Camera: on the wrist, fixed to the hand. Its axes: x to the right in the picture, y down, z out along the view.
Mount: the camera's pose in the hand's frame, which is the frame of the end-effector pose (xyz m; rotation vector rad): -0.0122 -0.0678 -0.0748 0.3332 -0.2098 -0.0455
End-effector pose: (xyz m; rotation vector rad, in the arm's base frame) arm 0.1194 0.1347 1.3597 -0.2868 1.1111 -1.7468
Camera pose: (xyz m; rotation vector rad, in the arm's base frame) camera 0.0360 0.1907 1.3753 -0.2825 0.6556 -1.8606
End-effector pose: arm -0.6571 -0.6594 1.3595 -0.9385 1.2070 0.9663
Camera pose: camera -0.6170 -0.7525 1.3672 -0.5832 1.1200 0.7760
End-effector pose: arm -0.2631 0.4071 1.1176 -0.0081 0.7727 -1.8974
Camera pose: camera -0.3385 0.4721 1.0972 -0.0169 0.3127 -2.0102
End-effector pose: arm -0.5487 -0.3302 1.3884 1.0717 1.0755 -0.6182
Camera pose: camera -0.6393 -0.2892 1.3671 1.2391 0.8328 -0.9486
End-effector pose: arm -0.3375 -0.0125 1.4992 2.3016 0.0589 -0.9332
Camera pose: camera -0.3193 0.0870 1.5100 2.4938 -0.1443 -1.2844
